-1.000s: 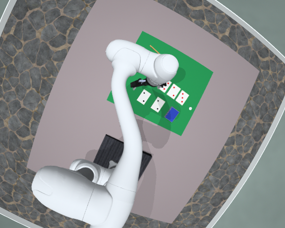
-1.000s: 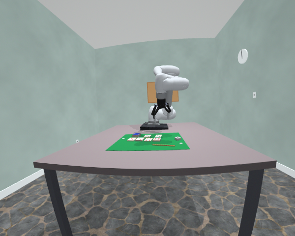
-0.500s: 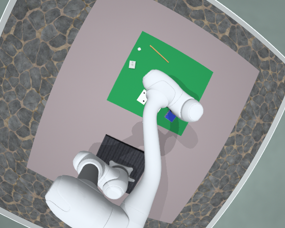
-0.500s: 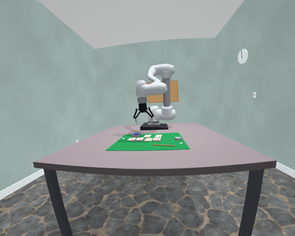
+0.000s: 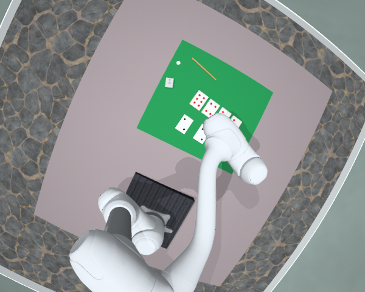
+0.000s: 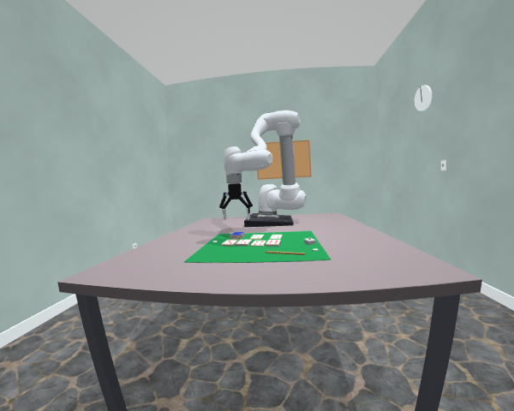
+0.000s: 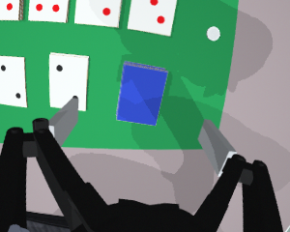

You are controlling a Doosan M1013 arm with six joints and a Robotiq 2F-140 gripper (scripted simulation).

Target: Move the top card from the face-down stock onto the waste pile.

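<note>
Right now the blue-backed card is 10 cm below my hand. Round my hand: thin wooden stick: 36 cm ahead, 24 cm to the left, 11 cm below; green mat: 17 cm ahead, 13 cm to the left, 13 cm below; black-pip card: 4 cm ahead, 23 cm to the left, 12 cm below.
</note>
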